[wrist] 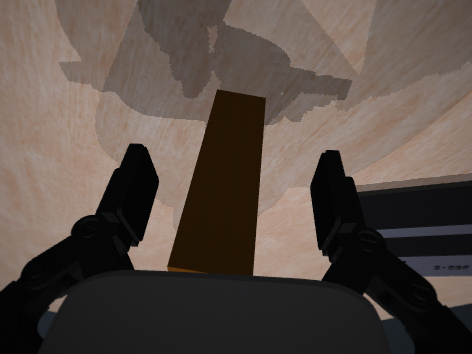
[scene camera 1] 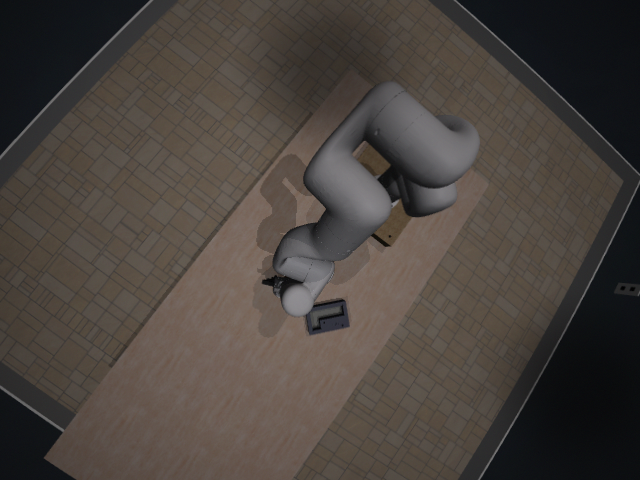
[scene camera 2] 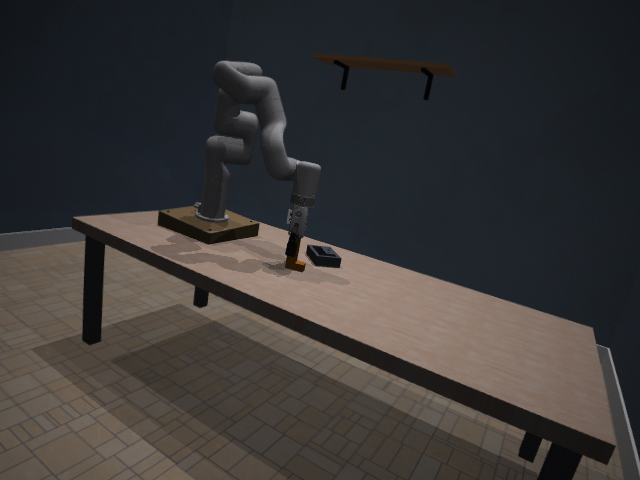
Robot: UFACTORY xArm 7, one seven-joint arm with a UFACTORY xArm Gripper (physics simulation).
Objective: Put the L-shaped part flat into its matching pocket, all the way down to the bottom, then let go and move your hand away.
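Places are measured from the arm's base along level axes (x ahead, y left, z up), in millimetres.
Pixels of known places: gripper, between the fingertips: (wrist: 233, 165) (scene camera 2: 291, 253); arm's base, origin of its link: (scene camera 2: 211, 217).
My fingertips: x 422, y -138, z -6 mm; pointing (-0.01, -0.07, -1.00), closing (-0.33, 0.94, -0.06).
Ahead of a thing's pixels: the offset from my fingertips to its top centre. Level surfaces: height alone.
The orange L-shaped part @(dx +20, dy +2, dz +61 mm) (scene camera 2: 295, 266) (wrist: 225, 200) stands on the table, its long leg upright and its short foot on the tabletop. In scene camera 1 it is hidden. My gripper (scene camera 2: 292, 249) (wrist: 233, 165) is open and low over the table. In the wrist view its fingers stand on either side of the long leg, with a gap on each side. In scene camera 1 a black finger (scene camera 1: 269, 282) shows beside the wrist. The dark blue-grey block @(dx +47, dy +176, dz -13 mm) (scene camera 1: 334, 323) (scene camera 2: 330, 261) (wrist: 425, 205) lies apart from the part; its L-shaped pocket is empty in scene camera 1.
The wooden table @(dz -50 mm) (scene camera 1: 180, 361) (scene camera 2: 465, 320) carries everything. The arm stands on a brown base board (scene camera 1: 395, 227) (scene camera 2: 183, 226) at the table's far end. In scene camera 2 a wall shelf (scene camera 2: 387, 64) hangs high behind the table. The block is near my right finger in the wrist view.
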